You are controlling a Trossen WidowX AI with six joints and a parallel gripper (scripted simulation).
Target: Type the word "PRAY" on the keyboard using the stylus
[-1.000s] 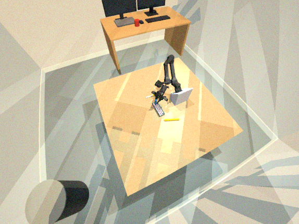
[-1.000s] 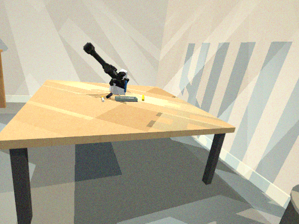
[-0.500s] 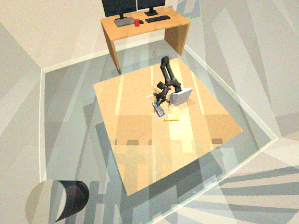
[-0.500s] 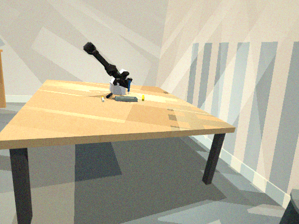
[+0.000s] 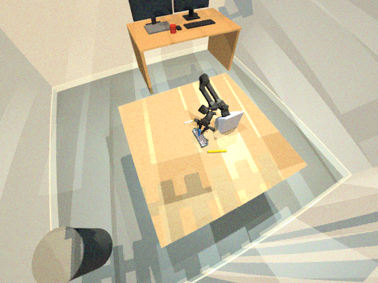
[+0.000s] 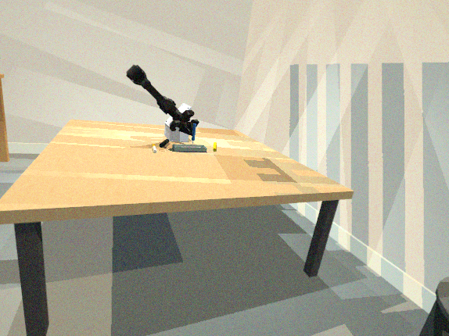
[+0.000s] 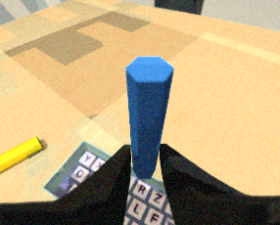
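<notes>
Now: gripper tip 8 cm past the yellow cylinder, 17 cm to the right of it and 9 cm above it. Also, from my gripper tip: dark marker 12 cm behind, 13 cm to the right, 8 cm below; small white pen 4 cm behind, 20 cm to the right, 9 cm below; blue stylus 2 cm below.
</notes>
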